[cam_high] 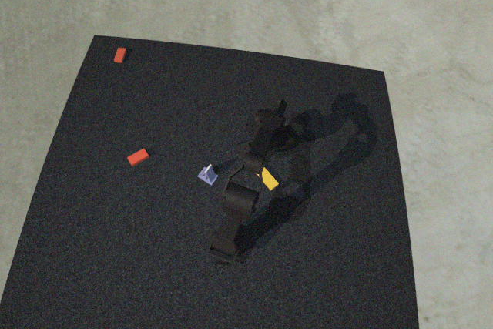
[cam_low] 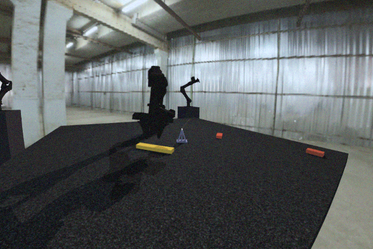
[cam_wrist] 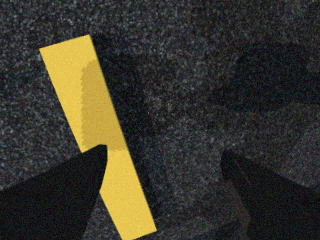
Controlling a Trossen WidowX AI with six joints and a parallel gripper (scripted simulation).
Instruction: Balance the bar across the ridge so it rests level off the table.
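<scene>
The yellow bar lies 6 cm below my gripper tip, 4 cm behind it and 2 cm to the left of it.
</scene>
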